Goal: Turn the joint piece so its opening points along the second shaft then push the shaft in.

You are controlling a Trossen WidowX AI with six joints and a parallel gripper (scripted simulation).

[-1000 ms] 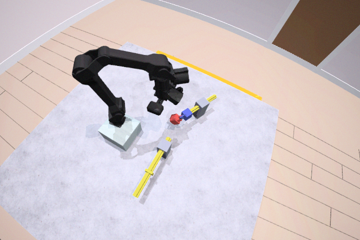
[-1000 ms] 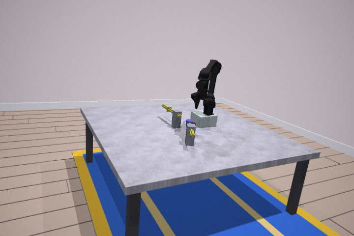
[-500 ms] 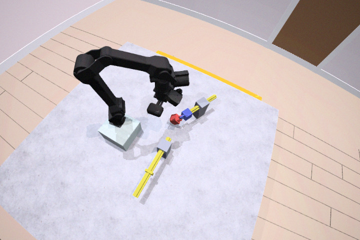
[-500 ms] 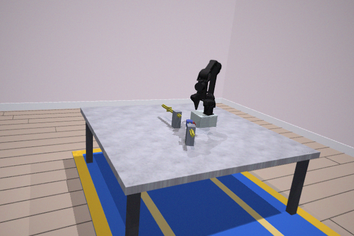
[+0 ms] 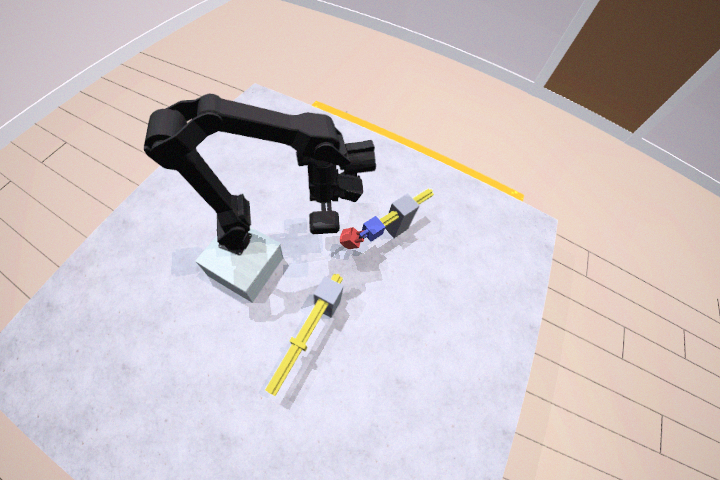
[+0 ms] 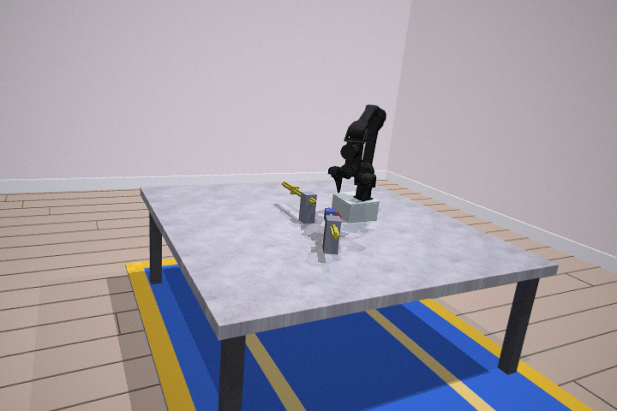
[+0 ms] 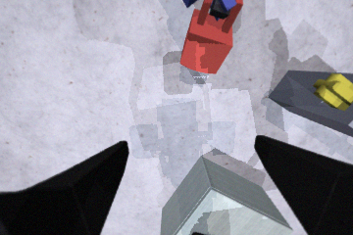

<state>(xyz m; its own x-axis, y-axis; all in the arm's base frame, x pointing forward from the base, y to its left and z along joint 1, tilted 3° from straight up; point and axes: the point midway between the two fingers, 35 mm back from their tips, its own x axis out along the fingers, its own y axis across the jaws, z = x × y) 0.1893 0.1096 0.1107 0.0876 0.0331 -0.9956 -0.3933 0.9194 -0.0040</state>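
My gripper tip is 8 cm short of the red joint piece, 1 cm to the right of it and 8 cm above it.
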